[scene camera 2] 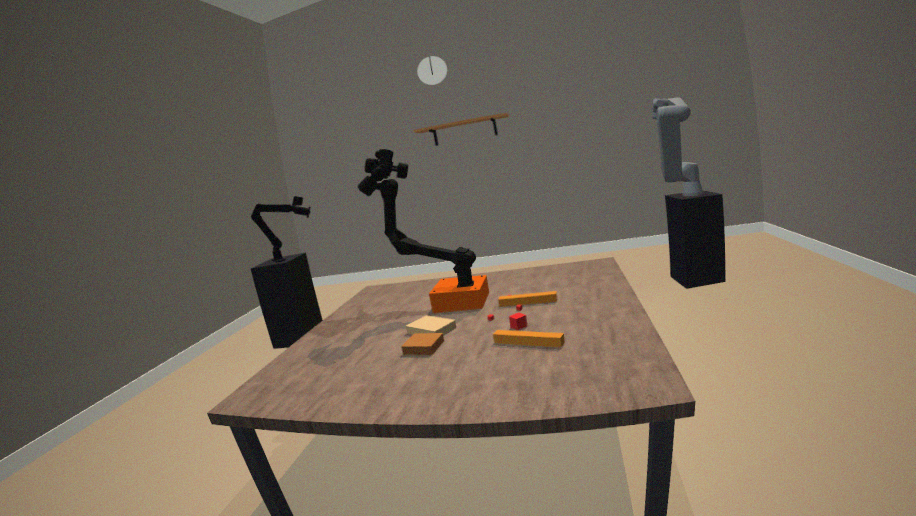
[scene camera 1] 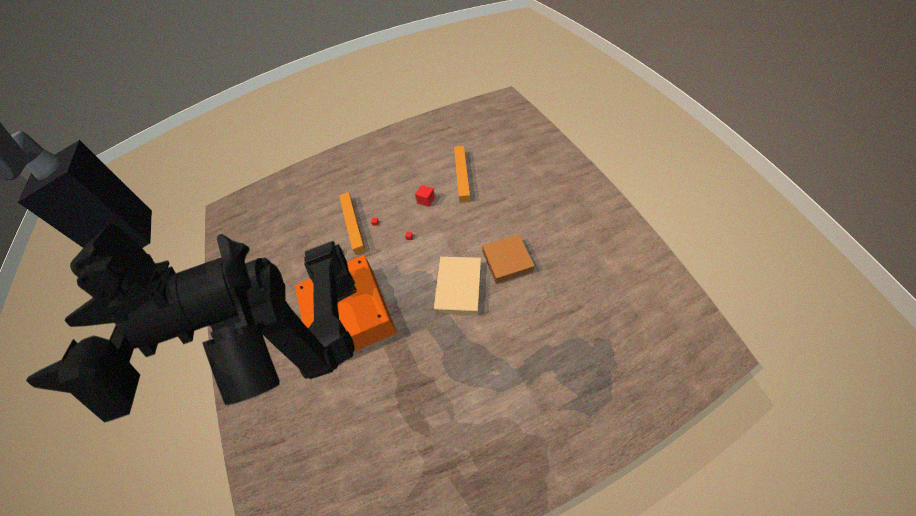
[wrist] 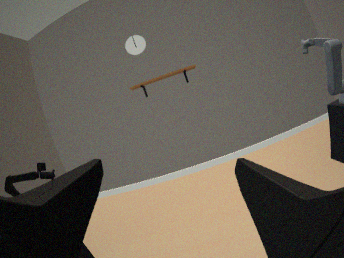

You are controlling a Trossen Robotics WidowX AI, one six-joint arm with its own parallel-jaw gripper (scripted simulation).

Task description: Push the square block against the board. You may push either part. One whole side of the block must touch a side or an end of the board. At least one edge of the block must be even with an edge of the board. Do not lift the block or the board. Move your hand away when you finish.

board: scene camera 2; scene camera 1; not seen in the wrist view (out of frame)
brown square block: scene camera 2; scene camera 1; not seen in the wrist view (out of frame)
same spot on board: (scene camera 2: 427, 324) = (scene camera 1: 464, 281)
same spot on brown square block: (scene camera 2: 427, 343) = (scene camera 1: 515, 242)
